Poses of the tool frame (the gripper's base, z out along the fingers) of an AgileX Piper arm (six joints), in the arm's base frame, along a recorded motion.
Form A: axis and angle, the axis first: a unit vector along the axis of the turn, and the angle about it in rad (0 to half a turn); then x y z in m.
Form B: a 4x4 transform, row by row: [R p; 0 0 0 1], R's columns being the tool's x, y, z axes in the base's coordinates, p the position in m. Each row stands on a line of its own. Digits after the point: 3 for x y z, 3 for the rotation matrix.
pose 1, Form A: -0.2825, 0.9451, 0.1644, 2.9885, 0.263, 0.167, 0.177
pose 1, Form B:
-0.830, -0.556, 0.052, 0.263
-0.506, 0.788, 0.352, 0.167
-0.236, 0.266, -0.935, 0.177
0, 0, 0, 1

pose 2, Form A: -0.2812, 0.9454, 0.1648, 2.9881, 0.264, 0.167, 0.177
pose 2, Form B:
-0.831, -0.554, 0.052, 0.264
-0.503, 0.789, 0.353, 0.167
-0.237, 0.267, -0.934, 0.177
0, 0, 0, 1

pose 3, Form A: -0.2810, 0.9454, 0.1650, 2.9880, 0.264, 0.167, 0.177
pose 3, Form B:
-0.831, -0.553, 0.052, 0.264
-0.503, 0.789, 0.353, 0.167
-0.237, 0.267, -0.934, 0.177
0, 0, 0, 1

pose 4, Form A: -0.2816, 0.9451, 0.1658, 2.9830, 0.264, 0.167, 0.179
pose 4, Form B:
-0.830, -0.555, 0.056, 0.264
-0.503, 0.788, 0.356, 0.167
-0.242, 0.267, -0.933, 0.179
0, 0, 0, 1

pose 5, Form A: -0.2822, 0.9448, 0.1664, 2.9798, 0.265, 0.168, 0.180
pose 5, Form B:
-0.829, -0.557, 0.059, 0.265
-0.503, 0.787, 0.358, 0.168
-0.246, 0.267, -0.932, 0.180
0, 0, 0, 1

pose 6, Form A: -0.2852, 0.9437, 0.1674, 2.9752, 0.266, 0.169, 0.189
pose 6, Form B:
-0.825, -0.562, 0.061, 0.266
-0.507, 0.783, 0.361, 0.169
-0.251, 0.267, -0.931, 0.189
0, 0, 0, 1

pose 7, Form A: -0.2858, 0.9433, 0.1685, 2.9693, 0.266, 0.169, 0.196
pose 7, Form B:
-0.823, -0.564, 0.066, 0.266
-0.506, 0.781, 0.365, 0.169
-0.257, 0.267, -0.929, 0.196
0, 0, 0, 1

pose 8, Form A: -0.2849, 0.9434, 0.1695, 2.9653, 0.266, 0.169, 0.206
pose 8, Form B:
-0.823, -0.563, 0.070, 0.266
-0.504, 0.782, 0.367, 0.169
-0.261, 0.267, -0.927, 0.206
0, 0, 0, 1

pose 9, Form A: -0.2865, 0.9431, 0.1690, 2.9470, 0.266, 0.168, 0.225
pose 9, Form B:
-0.819, -0.568, 0.086, 0.266
-0.503, 0.781, 0.371, 0.168
-0.278, 0.260, -0.925, 0.225
0, 0, 0, 1

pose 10, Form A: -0.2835, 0.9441, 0.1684, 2.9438, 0.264, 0.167, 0.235
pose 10, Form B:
-0.821, -0.563, 0.091, 0.264
-0.497, 0.785, 0.371, 0.167
-0.280, 0.259, -0.924, 0.235
0, 0, 0, 1

